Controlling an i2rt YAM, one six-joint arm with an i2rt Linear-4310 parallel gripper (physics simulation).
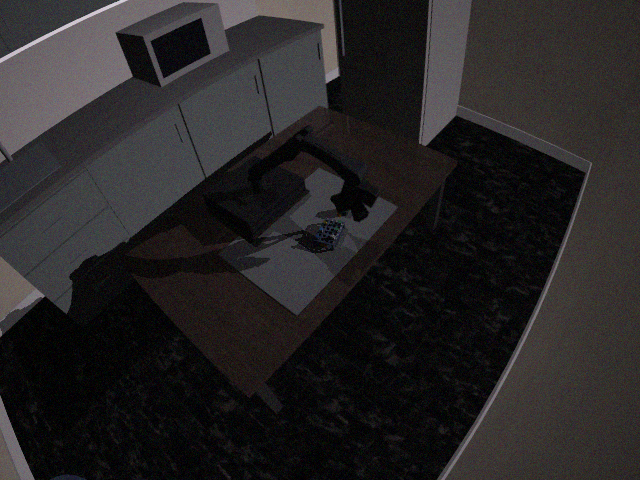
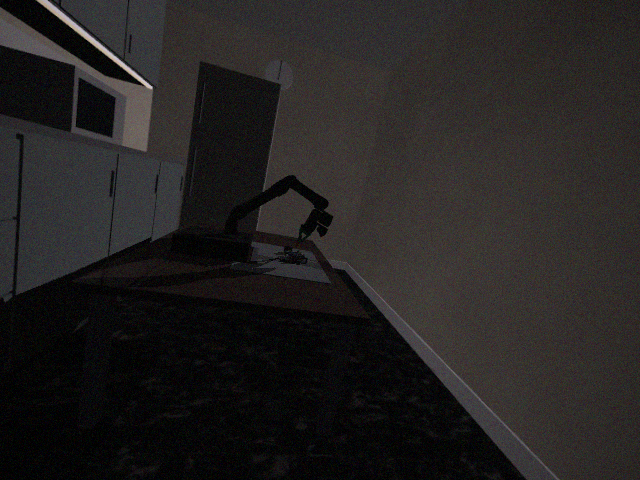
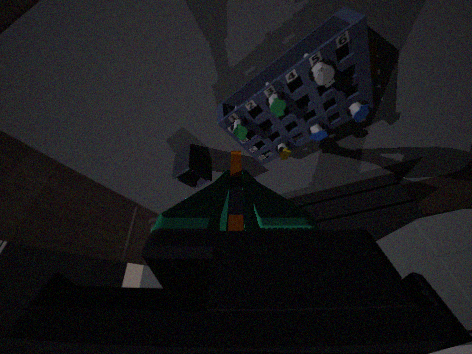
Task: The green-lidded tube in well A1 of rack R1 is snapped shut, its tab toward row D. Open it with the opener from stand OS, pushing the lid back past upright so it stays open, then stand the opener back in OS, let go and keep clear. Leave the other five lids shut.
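Frame: origin at the arm's base, x back, y right, z up, level; centimetres.
Seen in the pictures: gripper, fingertip midpoint: (image 1: 340, 212) (image 2: 299, 242) (image 3: 236, 176); arm's base at its link origin: (image 1: 260, 190) (image 2: 230, 235).
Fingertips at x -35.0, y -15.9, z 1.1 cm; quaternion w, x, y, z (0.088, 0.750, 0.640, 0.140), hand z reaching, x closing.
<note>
Pixels of each thing's middle, then the offset from my fingertips to it. Level surfaces: height alone.
- orange opener at the middle of its body: (image 3: 236, 190) dx +0.5, dy -0.2, dz +1.0 cm
- blue rack R1 at the middle of its body: (image 3: 298, 107) (image 1: 329, 233) (image 2: 296, 256) dx -0.3, dy +6.9, dz -6.8 cm
- A1 at the middle of its body: (image 3: 240, 130) dx -0.2, dy +0.9, dz -5.0 cm
- second green lid at the middle of its body: (image 3: 278, 106) dx -2.1, dy +4.3, dz -4.8 cm
- white lid at the middle of its body: (image 3: 325, 76) dx -4.0, dy +7.7, dz -4.8 cm
- yellow lid at the middle of its body: (image 3: 285, 153) dx +3.9, dy +5.4, dz -4.8 cm
- table at its surface level: dz -9.3 cm
- mat at its surface level: dz -8.9 cm
My gripper (image 3: 236, 176) (image 1: 345, 210) (image 2: 306, 234) is shut on the orange opener (image 3: 236, 161), whose tip sticks out past the green fingers. It hangs above the grey mat, just short of the column 1 end of the blue rack R1 (image 3: 348, 20) (image 1: 338, 238). The green-lidded tube in A1 (image 3: 240, 132) stands at that near corner; I cannot tell whether its lid is shut or lifted. The dark stand OS (image 3: 199, 163) sits on the mat left of the opener tip, empty.
The rack also holds a second green lid (image 3: 277, 107), a white lid (image 3: 323, 73), two blue lids (image 3: 318, 133) (image 3: 359, 111) and a yellow lid (image 3: 284, 152). A dark box (image 1: 258, 201) stands on the table (image 1: 216, 320) beside the mat (image 1: 289, 273).
</note>
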